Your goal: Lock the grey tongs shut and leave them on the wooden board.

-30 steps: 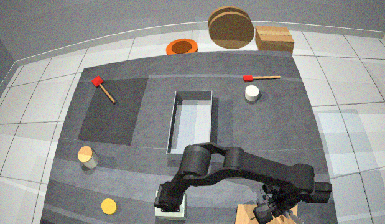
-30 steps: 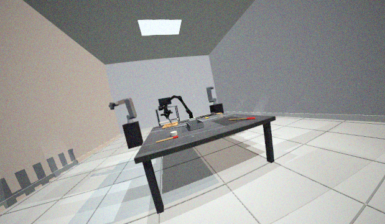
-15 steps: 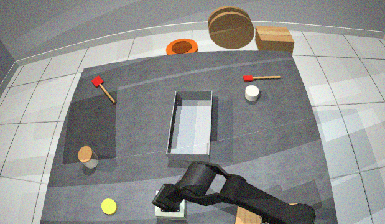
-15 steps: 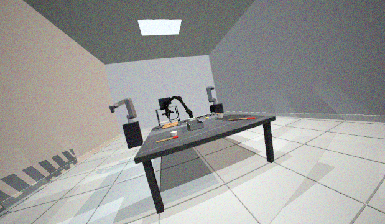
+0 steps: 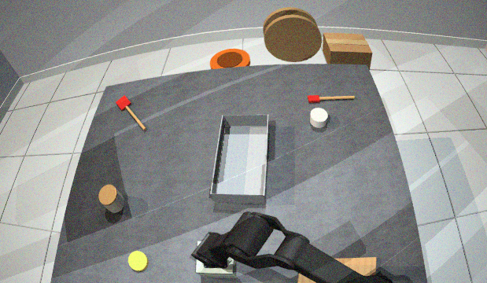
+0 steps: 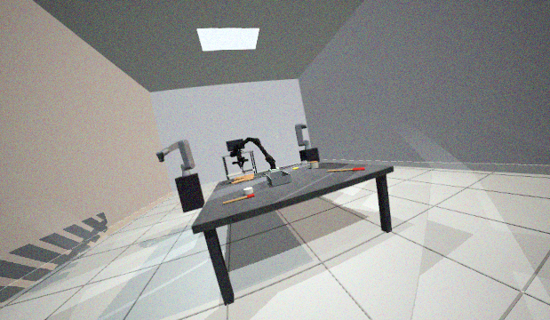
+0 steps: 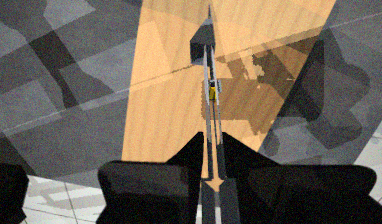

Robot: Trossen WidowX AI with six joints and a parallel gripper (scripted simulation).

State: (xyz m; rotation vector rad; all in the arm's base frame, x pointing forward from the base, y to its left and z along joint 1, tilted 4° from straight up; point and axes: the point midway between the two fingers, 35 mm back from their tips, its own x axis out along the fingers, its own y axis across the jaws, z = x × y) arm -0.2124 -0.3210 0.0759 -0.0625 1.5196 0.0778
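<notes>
Now: the yellow slider 40 mm ahead of my gripper tip and 10 mm below it. Round my gripper tip: wooden board (120 mm below); yellow disc (200 mm ahead, 590 mm to the left, 120 mm below); roasting tin (560 mm ahead, 240 mm to the left, 100 mm below).
</notes>
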